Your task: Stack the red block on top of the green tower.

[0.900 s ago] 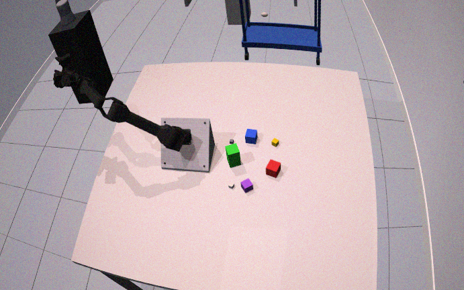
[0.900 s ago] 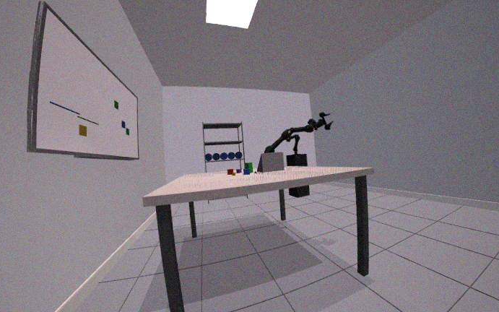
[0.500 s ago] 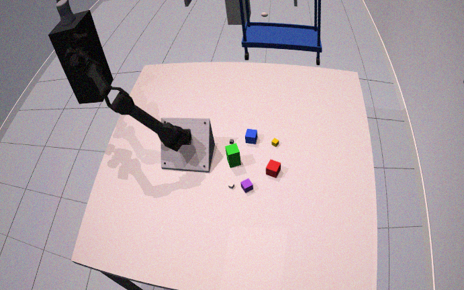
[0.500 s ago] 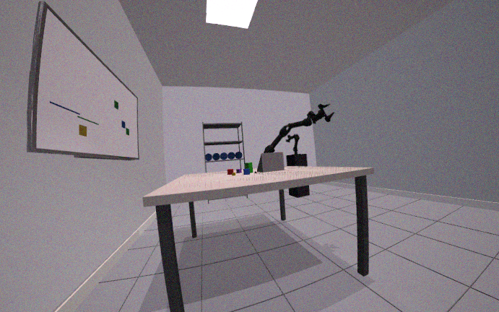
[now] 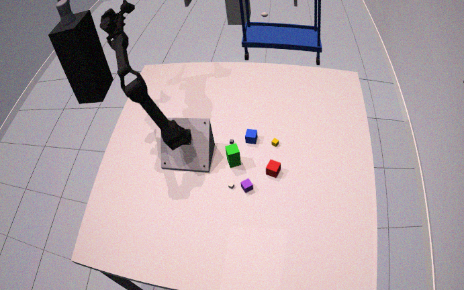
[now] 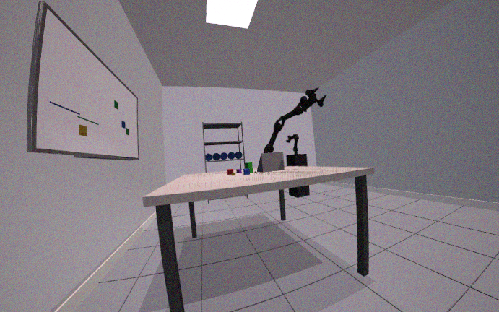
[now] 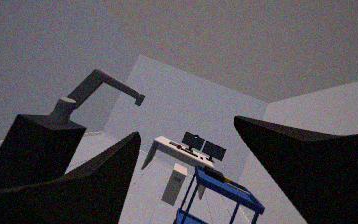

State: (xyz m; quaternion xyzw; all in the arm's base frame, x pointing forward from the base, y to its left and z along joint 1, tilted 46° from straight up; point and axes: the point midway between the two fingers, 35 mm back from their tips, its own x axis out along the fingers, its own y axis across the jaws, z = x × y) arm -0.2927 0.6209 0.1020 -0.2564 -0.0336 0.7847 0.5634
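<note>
My gripper tip is 700 mm short of the red block, 600 mm above it and 480 mm to the left of it. From my gripper tip the other things lie so: small yellow block 700 mm ahead, 610 mm below, 340 mm to the right; blue block 600 mm below, 600 mm ahead, 310 mm to the right; purple block 610 mm below, 590 mm ahead, 560 mm to the right.
</note>
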